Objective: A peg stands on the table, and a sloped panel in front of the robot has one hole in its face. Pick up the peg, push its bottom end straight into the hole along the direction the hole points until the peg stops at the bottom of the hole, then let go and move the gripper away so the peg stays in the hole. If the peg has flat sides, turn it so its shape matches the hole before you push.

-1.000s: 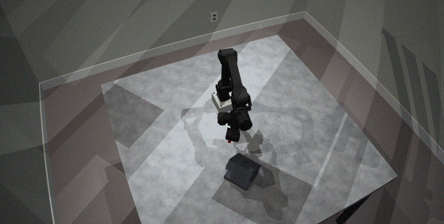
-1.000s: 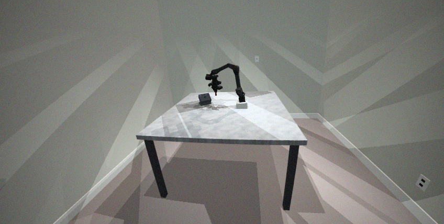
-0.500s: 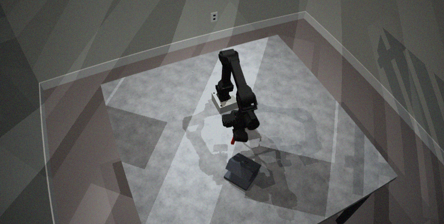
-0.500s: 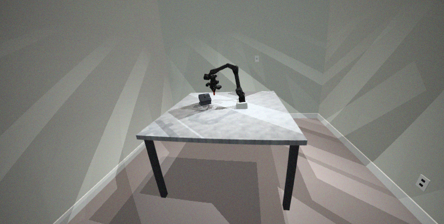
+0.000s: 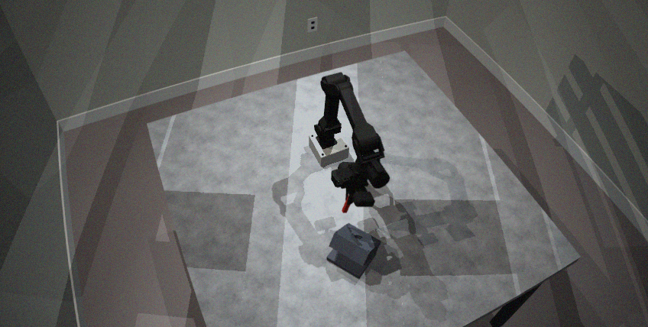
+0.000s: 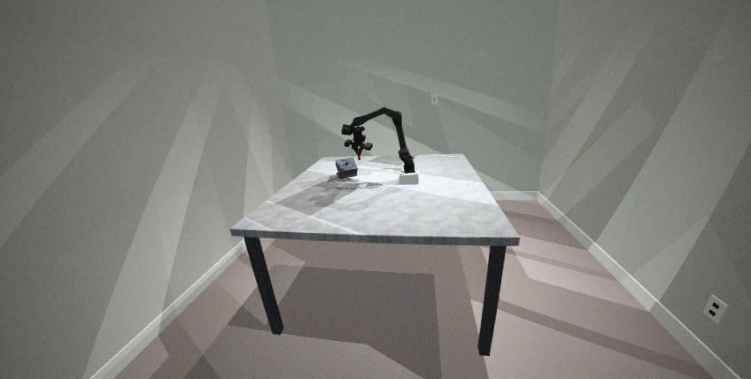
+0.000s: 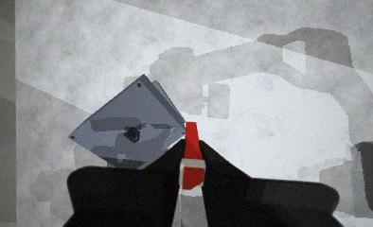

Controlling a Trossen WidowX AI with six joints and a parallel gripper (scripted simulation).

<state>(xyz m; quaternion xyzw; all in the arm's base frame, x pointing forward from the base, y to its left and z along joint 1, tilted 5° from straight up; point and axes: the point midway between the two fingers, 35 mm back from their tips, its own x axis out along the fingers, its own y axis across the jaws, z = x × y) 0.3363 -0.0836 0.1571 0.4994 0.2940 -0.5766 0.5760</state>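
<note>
The sloped grey panel is 10 cm ahead of my gripper tip, 2 cm to the right of it and 9 cm below it. Round my gripper tip: red peg: 1 cm to the left, 2 cm above; flat dark foot: 11 cm ahead, 3 cm to the right, 15 cm below.
</note>
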